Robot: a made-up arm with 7 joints.
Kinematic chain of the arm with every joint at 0, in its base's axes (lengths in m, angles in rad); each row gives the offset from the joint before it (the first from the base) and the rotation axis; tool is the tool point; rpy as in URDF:
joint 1: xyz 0 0 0.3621 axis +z
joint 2: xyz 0 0 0 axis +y
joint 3: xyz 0 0 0.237 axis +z
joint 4: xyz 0.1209 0 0 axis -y
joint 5: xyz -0.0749 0 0.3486 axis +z
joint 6: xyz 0 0 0 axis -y
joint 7: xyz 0.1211 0 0 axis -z
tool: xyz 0 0 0 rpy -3.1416 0 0
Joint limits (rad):
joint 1: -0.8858..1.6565
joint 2: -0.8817..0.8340
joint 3: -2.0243..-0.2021
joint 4: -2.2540..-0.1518
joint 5: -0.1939..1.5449
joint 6: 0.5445..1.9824
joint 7: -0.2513..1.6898
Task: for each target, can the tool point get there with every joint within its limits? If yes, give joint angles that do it. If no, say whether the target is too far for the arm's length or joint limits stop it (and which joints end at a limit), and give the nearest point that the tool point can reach.
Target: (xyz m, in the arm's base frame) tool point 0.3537 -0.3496 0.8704
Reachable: yes | joints -0.2636 0.0858 -0.7136 -0.9643 1.3868 0.9622 0.4871
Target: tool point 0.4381 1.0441 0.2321
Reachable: no: too far | nearest point 0.2792 0.6653 0.3274 | short by 0.422 m
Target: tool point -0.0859 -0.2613 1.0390
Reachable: yes | joints 0.7310 -0.6804 -0.6589 -0.4562 1.1149 1.2057 0.6376
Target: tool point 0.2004 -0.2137 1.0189
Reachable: yes | joints 1.2310 -0.4367 -1.2653 -0.5304 1.3602 0.9358 1.1235
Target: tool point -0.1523 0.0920 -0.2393
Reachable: no: joint limits stop it (at a limit: joint 1, joint 2, joint 3, joint 4) | nearest point 0.0042 0.2841 0.0087 | short by 0.351 m
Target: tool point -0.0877 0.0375 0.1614
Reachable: no: joint limits stop it (at a limit: joint 1, joint 2, joint 3, joint 4, joint 6) | nearest point 0.0276 0.2592 0.0209 | short by 0.287 m
